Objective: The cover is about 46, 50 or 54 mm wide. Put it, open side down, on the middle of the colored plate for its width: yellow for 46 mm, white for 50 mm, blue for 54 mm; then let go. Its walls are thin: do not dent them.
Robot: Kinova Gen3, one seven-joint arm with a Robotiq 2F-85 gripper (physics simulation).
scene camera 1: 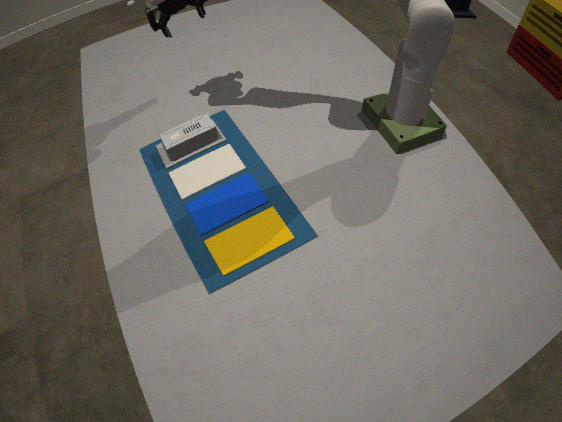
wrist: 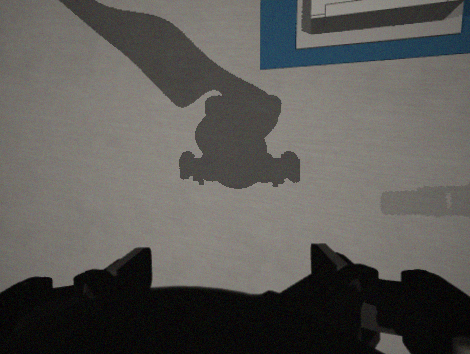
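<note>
The cover (scene camera 1: 191, 137) (wrist: 385, 16), a light grey box shape with dark sides and slots on top, sits on a pale grey plate (scene camera 1: 171, 162) (wrist: 380, 41) at the far end of a blue-teal mat. The white plate (scene camera 1: 207, 171), the blue plate (scene camera 1: 226, 203) and the yellow plate (scene camera 1: 249, 241) lie in a row on the mat, with bare tops. My gripper (scene camera 1: 186, 24) (wrist: 230, 263) is open and empty. It hangs high above the table, beyond the cover and the mat, and apart from them. The cover's width cannot be read from these views.
The teal mat (scene camera 1: 295, 220) (wrist: 277, 47) lies on a large light grey table top (scene camera 1: 350, 325). The arm's green base (scene camera 1: 415, 135) stands to the right of the mat. A yellow and red box (scene camera 1: 537, 60) is at the far right. Shadows of the arm cross the table.
</note>
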